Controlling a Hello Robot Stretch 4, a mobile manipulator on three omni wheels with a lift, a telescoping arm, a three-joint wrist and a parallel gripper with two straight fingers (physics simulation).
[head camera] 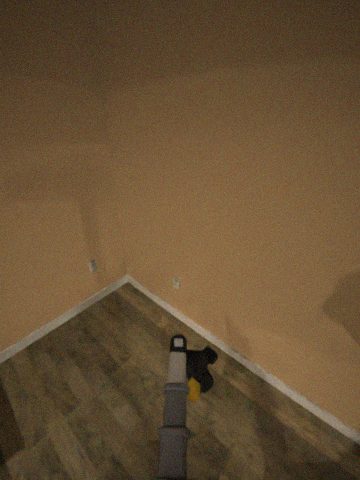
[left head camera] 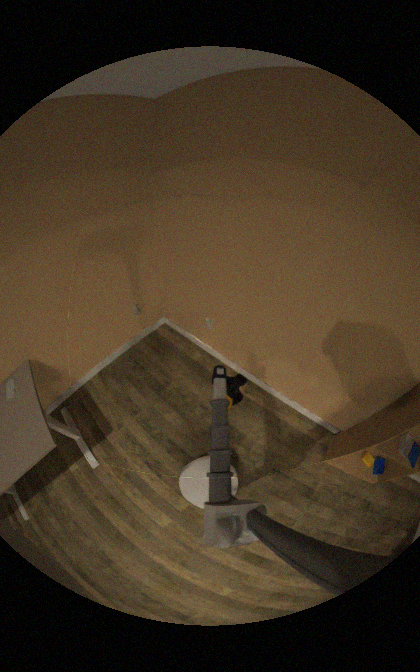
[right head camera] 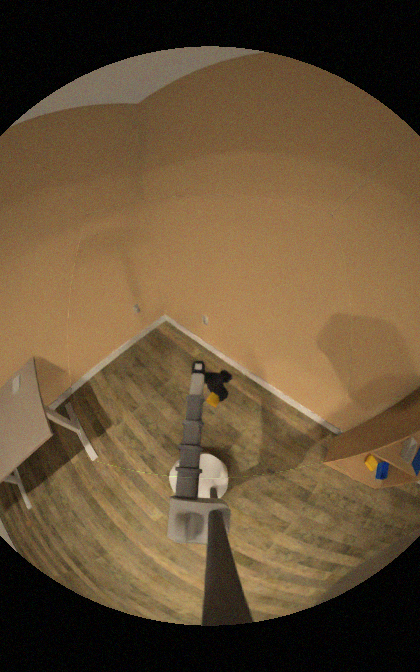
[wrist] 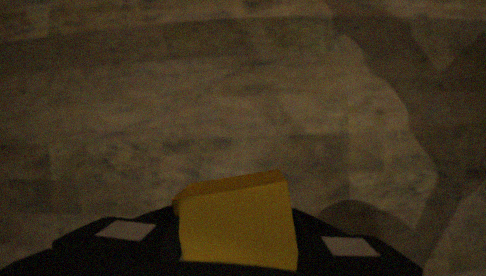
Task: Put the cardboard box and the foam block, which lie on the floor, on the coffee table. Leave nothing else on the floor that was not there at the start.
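Frame: origin at the robot's base, x ahead, y left, z up, level; centimetres.
Seen in the pictures: gripper, between the fingertips: (head camera: 196, 384) (left head camera: 228, 399) (wrist: 240, 224); robot's base, origin of its link: (left head camera: 207, 480).
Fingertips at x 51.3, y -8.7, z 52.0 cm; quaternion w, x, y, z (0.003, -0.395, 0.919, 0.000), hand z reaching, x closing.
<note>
Offsets run from my fingertips to a thing's top centre. Level surfaces: height alone.
The foam block, a yellow block @(dz +3.2, dx -1.4, dy +0.8 cm) (wrist: 237, 227) (head camera: 194, 390) (right head camera: 213, 399), is held between the two black fingers of my gripper (wrist: 240, 224) (head camera: 198, 385) (right head camera: 216, 394). The gripper is shut on it and holds it above the wood floor. In the left head view the arm hides most of the yellow block (left head camera: 230, 402). The cardboard box does not show in any view. A table @(dz +17.3 cm) (left head camera: 25, 430) (right head camera: 22, 420) with a pale top and white legs stands at the left. I cannot tell whether it is the coffee table.
A wooden shelf unit (left head camera: 345, 455) (right head camera: 345, 457) stands at the right, holding a small yellow object @(dz -40.2, dx -62.4, dy -146.8 cm) (left head camera: 368, 459) (right head camera: 371, 462) and a blue one @(dz -37.2, dx -75.6, dy -160.6 cm) (left head camera: 379, 465) (right head camera: 382, 470). Two walls with a white baseboard (head camera: 235, 356) meet in a corner beyond the gripper.
</note>
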